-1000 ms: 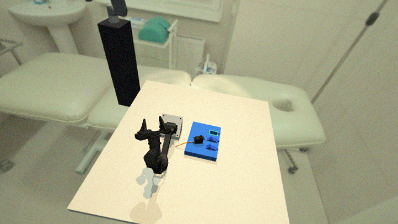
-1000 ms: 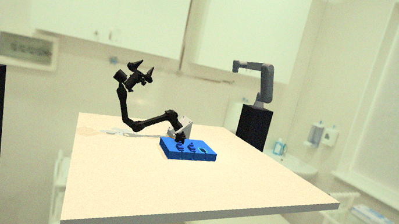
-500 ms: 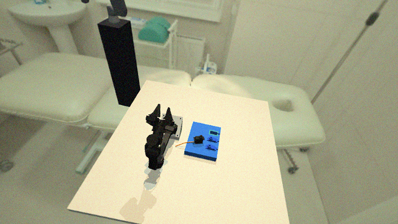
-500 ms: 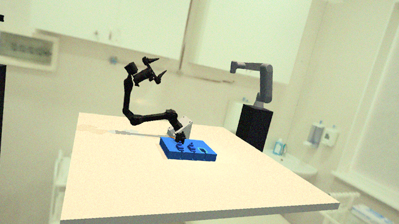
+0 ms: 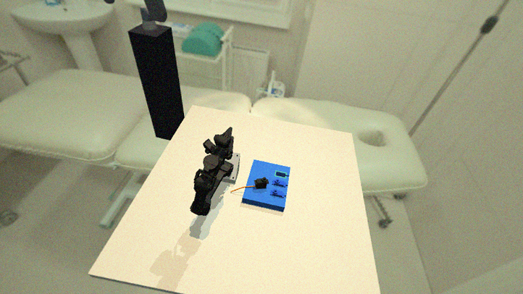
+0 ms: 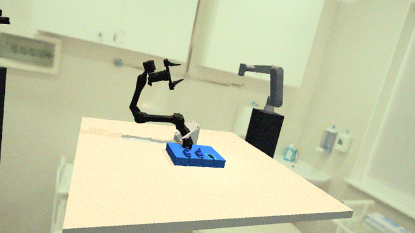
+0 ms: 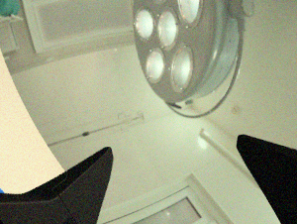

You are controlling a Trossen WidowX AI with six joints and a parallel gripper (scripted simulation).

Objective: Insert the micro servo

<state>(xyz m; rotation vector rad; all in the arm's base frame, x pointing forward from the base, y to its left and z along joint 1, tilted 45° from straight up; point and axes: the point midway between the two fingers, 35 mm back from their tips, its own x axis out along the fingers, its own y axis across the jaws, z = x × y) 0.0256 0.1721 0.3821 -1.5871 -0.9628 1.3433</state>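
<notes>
The deck lies 46 cm below my gripper tip, 15 cm ahead of it and 12 cm to the left of it.
</notes>
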